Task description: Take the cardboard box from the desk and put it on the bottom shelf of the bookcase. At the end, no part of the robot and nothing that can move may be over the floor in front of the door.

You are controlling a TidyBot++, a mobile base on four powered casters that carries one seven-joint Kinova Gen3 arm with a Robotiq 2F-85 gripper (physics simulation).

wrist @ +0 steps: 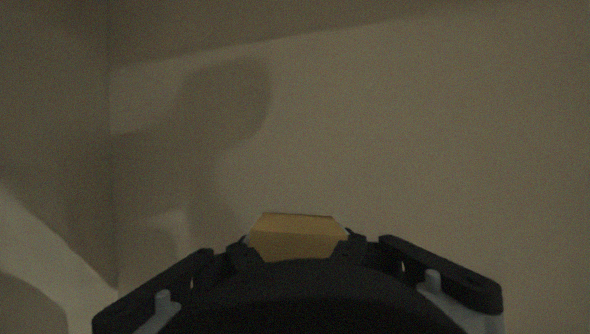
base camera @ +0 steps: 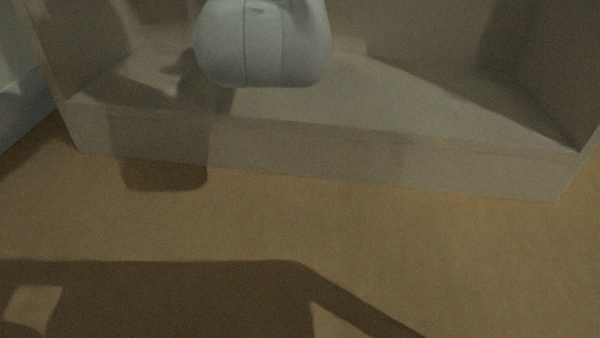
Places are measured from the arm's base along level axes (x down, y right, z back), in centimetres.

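Where they show: gripper, between the fingertips: [wrist: 296, 236].
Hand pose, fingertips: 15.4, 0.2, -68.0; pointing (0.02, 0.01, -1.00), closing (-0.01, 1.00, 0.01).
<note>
After its pixels a point has its place, as x, y, z.
The cardboard box [wrist: 298, 242] {14.0, 0.3, -63.1} is orange-brown and sits between the fingertips in the wrist view. My gripper [wrist: 296, 236] {15.4, 0.2, -68.0} is shut on it. In the base camera view the box and the fingers do not show; a rounded pale part of my arm [base camera: 263, 45] {13.6, 0.1, -32.1} hangs over the bottom shelf of the bookcase. The bottom shelf [base camera: 350, 105] {29.7, 11.9, -51.7} is a pale board with a raised front face, and the arm's shadow falls on its left part. Behind the box in the wrist view is a pale flat panel [wrist: 425, 150] {8.2, 15.5, -72.2}. The height of the box over the shelf cannot be told. The desk and the door do not show.
The bookcase's side panels stand at the left [base camera: 75, 50] {23.8, -30.6, -59.8} and right [base camera: 565, 65] {21.8, 45.3, -52.2} of the shelf. A bluish surface [base camera: 25, 110] {36.0, -47.2, -62.8} lies beyond the left side panel. Brown floor [base camera: 350, 235] {39.7, 10.4, -35.7} runs in front of the bookcase, with a large dark shadow on it.
</note>
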